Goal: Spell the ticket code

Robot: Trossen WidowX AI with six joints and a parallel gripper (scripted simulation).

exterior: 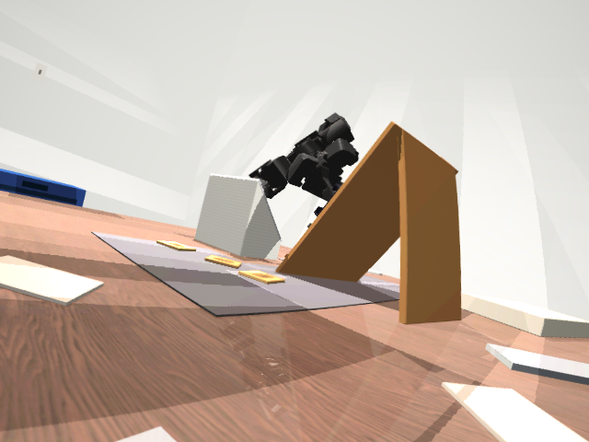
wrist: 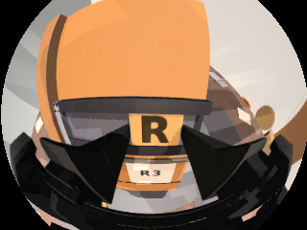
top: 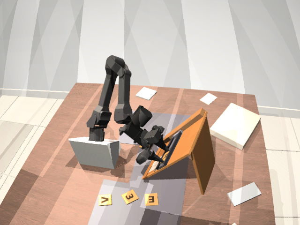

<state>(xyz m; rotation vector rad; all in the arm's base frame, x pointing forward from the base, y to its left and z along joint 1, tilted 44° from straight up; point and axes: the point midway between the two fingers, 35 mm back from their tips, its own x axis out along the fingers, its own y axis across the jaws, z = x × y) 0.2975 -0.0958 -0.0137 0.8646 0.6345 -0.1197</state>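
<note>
Now: gripper tip 50 mm past the white ticket, 20 mm to the right of it and 80 mm above it. From my gripper tip the other things lie so: letter tile (right at my gripper tip); then thick white slab (390 mm ahead, 330 mm to the left, 140 mm below); then grey mat (130 mm behind, 70 mm to the left, 150 mm below).
</note>
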